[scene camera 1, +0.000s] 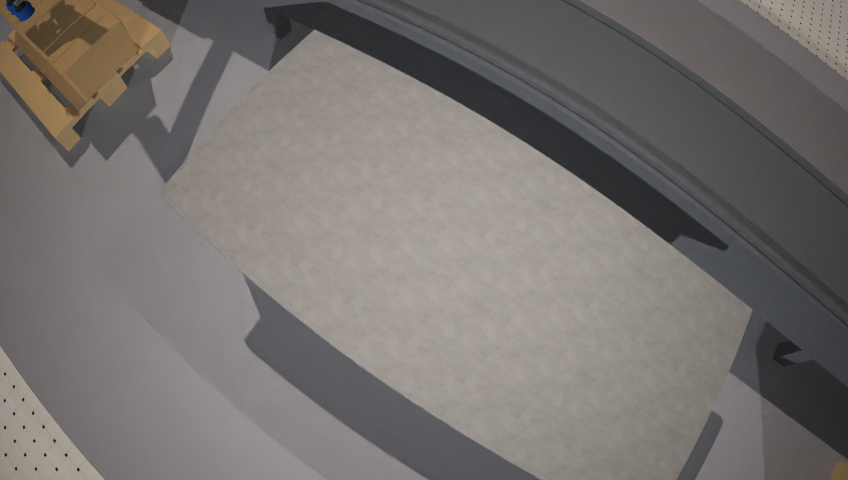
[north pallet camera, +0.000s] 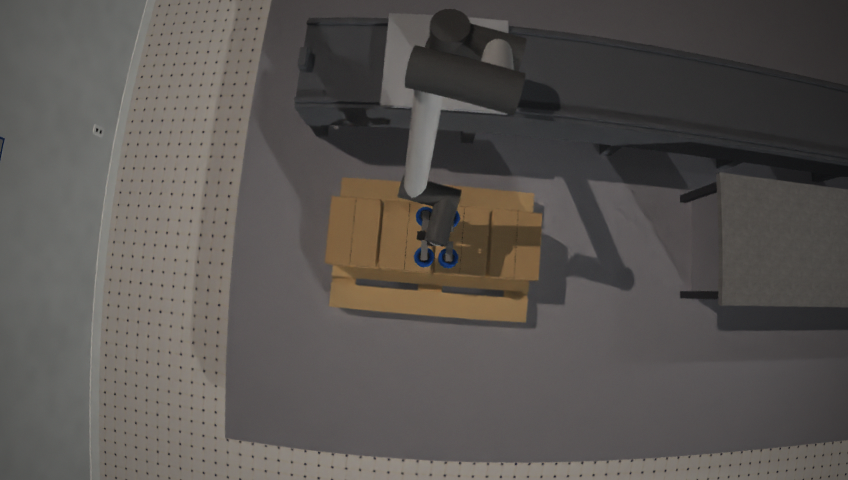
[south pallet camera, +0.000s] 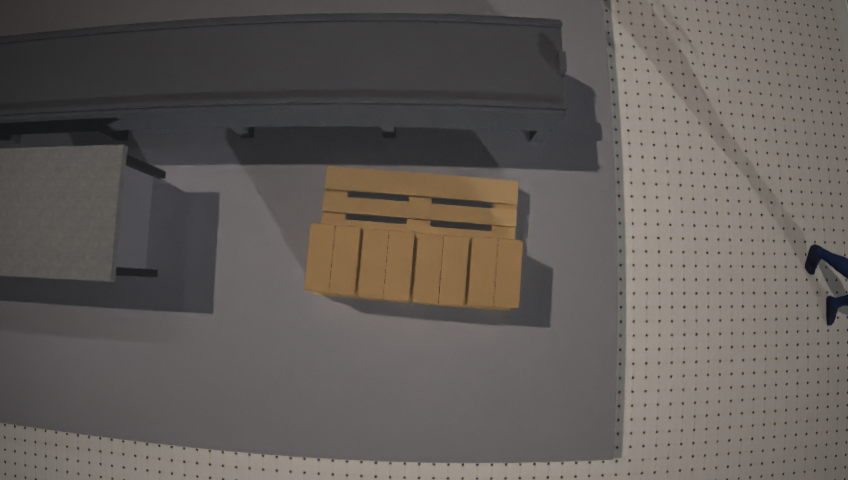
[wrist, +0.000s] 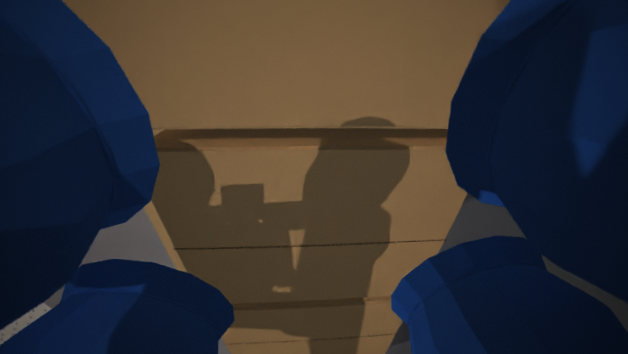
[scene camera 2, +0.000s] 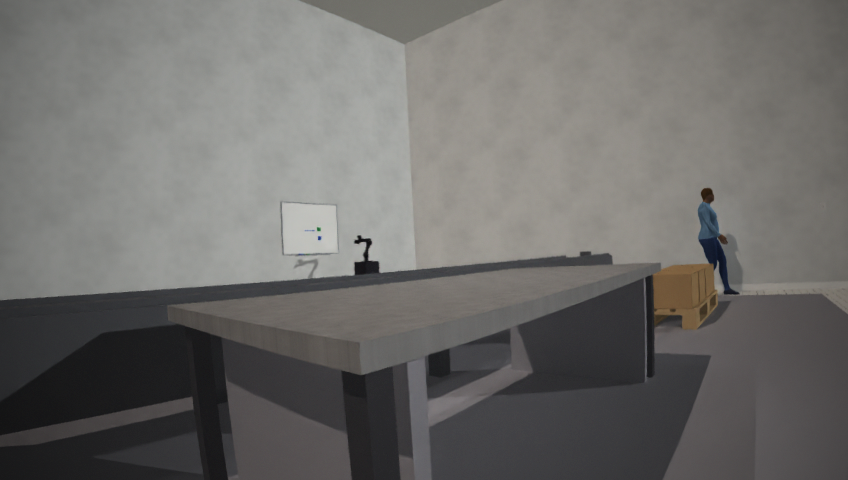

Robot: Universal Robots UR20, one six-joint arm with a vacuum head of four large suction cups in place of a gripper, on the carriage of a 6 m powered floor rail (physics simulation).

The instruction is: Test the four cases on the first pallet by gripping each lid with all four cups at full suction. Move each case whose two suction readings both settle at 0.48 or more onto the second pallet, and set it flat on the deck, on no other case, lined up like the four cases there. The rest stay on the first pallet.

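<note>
Four tan cases stand side by side on the first pallet in the north pallet view. My vacuum head is over the two middle cases, straddling the gap between them. Its four blue cups stand apart from the lids, their shadows falling on the lids, and they hold no case. In the wrist view, cups hide parts of the lids. The second pallet bears four cases in a row along its front; slats show behind them.
A grey table stands between the pallets. The floor rail runs behind them, with the arm's pale carriage at its north end. A person stands beyond the second pallet.
</note>
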